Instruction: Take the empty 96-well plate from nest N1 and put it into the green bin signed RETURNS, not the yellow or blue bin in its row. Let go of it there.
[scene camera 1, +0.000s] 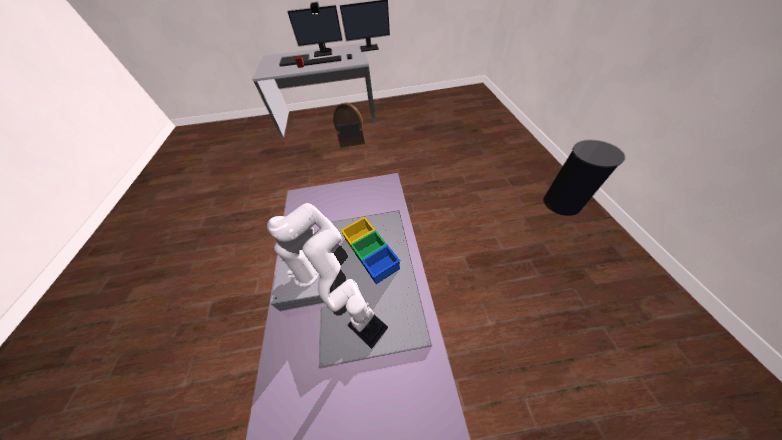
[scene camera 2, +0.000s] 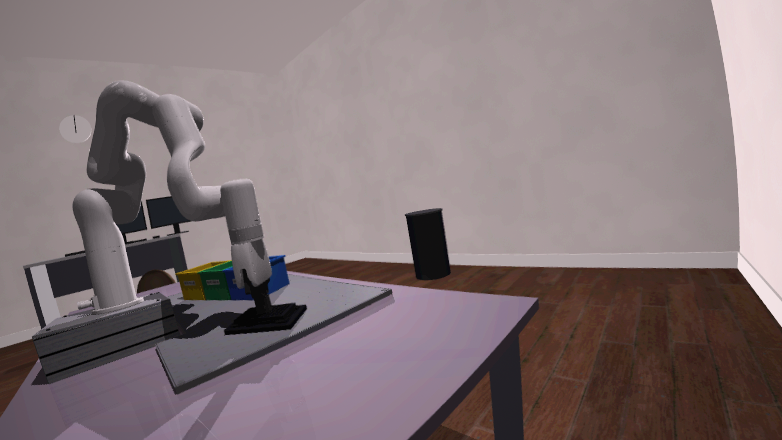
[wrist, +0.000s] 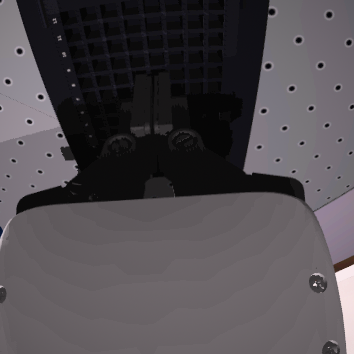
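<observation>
The dark 96-well plate (scene camera 1: 375, 330) (scene camera 2: 292, 310) (wrist: 145, 47) lies flat in its black nest on the grey board, with its grid of wells and small white numbers along one edge in the wrist view. No N1 sign is readable. My gripper (scene camera 2: 263, 309) (wrist: 155, 95) points down with its fingers shut together, empty, over the plate's wells. In scene camera 1 the fingertips are hidden by the wrist. Whether the tips touch the plate cannot be told. The green bin (scene camera 1: 370, 244) (scene camera 2: 216, 287) stands in the middle of its row; its label is too small to read.
The yellow bin (scene camera 1: 358, 230) (scene camera 2: 191, 285) and the blue bin (scene camera 1: 381, 262) (scene camera 2: 279, 275) stand on either side of the green bin. The grey perforated board (scene camera 1: 407, 306) (scene camera 2: 349, 303) lies on the lilac table (scene camera 1: 393, 394) (scene camera 2: 437, 322). The arm's base stands beside the board.
</observation>
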